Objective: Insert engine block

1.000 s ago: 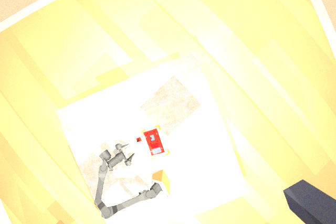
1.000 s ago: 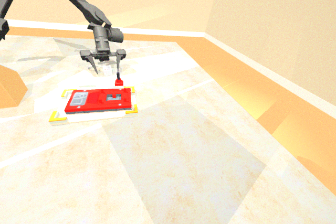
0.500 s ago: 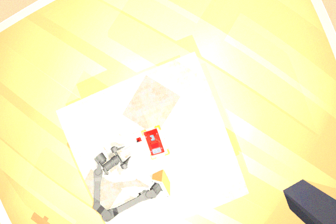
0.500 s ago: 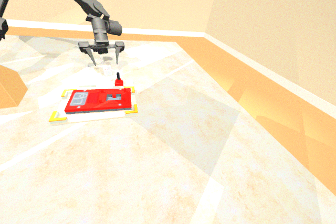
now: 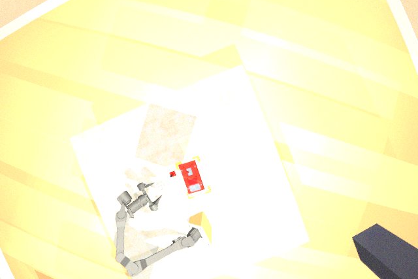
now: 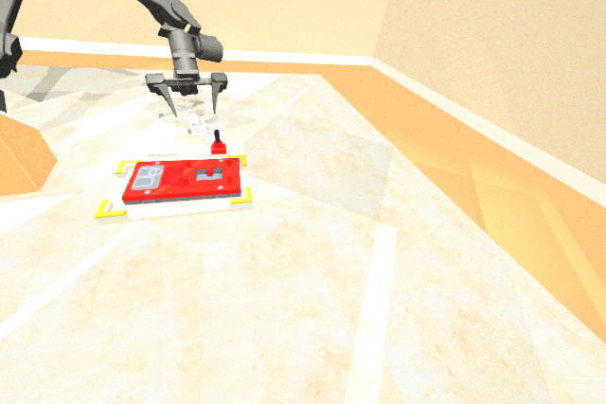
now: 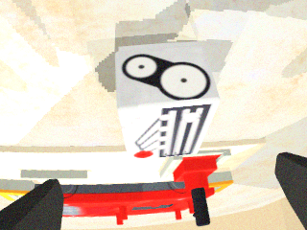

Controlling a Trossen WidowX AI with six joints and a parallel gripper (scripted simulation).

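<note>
Now: the engine block 40 mm below my gripper tip.
</note>
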